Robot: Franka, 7 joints.
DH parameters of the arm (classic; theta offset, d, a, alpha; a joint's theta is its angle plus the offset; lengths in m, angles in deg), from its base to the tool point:
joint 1: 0 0.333 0 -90
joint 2: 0 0 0 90
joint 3: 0 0.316 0.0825 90
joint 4: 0 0 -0.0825 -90
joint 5: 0 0.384 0 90
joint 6: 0 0 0.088 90
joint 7: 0 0.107 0 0
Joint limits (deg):
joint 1: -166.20..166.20
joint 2: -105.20..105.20
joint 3: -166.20..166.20
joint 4: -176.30..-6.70
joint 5: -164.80..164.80
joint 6: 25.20..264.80
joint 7: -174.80..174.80
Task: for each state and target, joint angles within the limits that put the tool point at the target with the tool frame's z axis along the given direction. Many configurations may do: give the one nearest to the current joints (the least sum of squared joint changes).
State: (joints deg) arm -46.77 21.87 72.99 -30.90 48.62 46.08 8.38
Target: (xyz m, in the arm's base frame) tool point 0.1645 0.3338 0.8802 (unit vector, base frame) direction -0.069 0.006 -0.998
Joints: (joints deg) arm -61.70 -16.22 86.35 -34.10 33.67 34.10 8.38
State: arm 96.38 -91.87 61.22 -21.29 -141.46 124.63 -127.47
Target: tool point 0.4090 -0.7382 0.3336 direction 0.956 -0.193 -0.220
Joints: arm 119.59 -92.06 47.33 -6.89 -154.65 124.20 -127.47
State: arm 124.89 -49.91 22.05 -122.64 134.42 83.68 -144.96
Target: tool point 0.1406 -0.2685 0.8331 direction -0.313 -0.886 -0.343
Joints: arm 133.99 -91.81 -5.28 -112.58 106.70 57.34 -144.96
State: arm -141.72 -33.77 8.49 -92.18 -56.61 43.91 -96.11
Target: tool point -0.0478 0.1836 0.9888 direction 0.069 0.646 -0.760
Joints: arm -161.59 -31.84 -8.91 -56.96 -78.98 43.99 -96.11
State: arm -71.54 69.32 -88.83 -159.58 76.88 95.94 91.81
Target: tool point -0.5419 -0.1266 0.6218 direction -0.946 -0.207 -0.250
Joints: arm -86.49 68.71 -115.06 -113.66 117.26 131.56 91.81
